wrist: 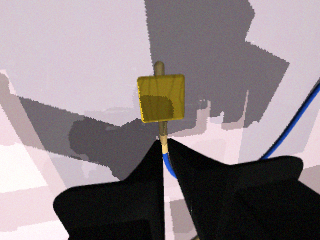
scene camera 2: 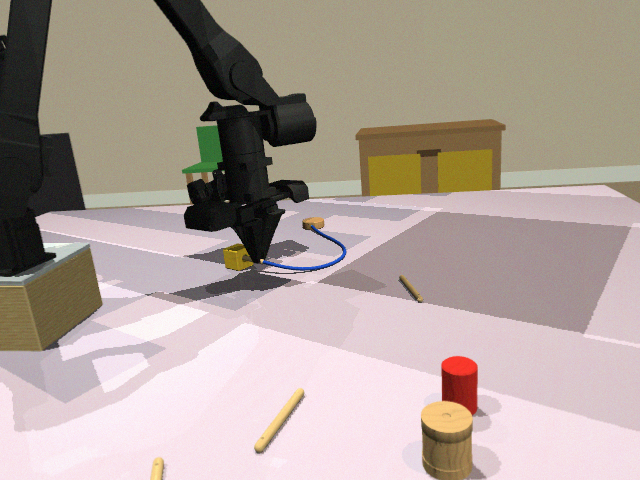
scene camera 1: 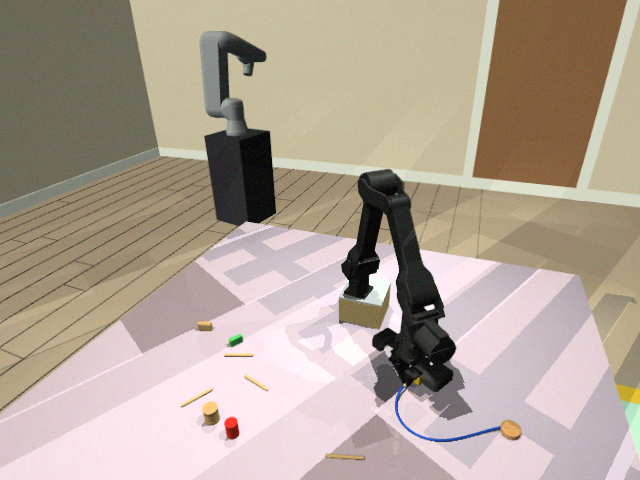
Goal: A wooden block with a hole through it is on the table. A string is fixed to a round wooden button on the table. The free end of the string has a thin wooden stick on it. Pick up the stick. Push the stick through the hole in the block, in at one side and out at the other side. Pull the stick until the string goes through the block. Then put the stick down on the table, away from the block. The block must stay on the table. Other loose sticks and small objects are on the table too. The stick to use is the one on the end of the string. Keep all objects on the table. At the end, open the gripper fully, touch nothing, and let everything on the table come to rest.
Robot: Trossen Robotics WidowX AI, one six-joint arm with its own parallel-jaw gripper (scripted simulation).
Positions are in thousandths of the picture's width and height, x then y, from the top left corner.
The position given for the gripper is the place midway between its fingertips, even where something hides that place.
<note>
In view: the gripper (scene camera 2: 405, 545), a red cylinder (scene camera 2: 718, 780) and a yellow block (wrist: 505, 406).
The gripper is seen too in the wrist view (wrist: 511, 598) and in scene camera 1 (scene camera 1: 635, 801). The wrist view does not show the red cylinder: it is out of frame.
</note>
